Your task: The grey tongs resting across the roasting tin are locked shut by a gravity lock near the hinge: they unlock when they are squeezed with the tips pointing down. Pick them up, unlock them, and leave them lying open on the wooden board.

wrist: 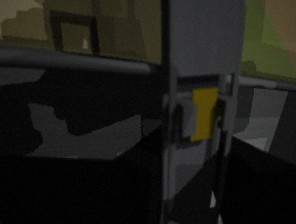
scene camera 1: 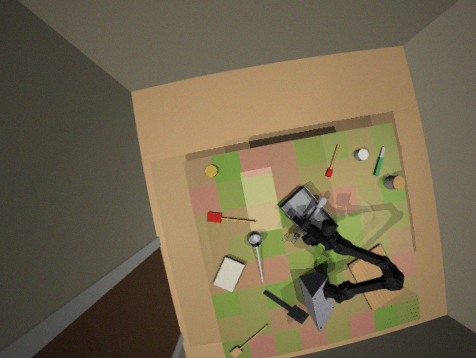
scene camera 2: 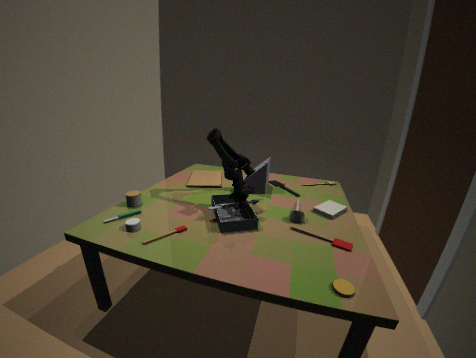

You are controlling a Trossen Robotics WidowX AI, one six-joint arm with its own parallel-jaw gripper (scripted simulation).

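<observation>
There is a yellow lock piece that I can see, and with it a roasting tin. A wooden board is in my view too. And I see my own gripper.
</observation>
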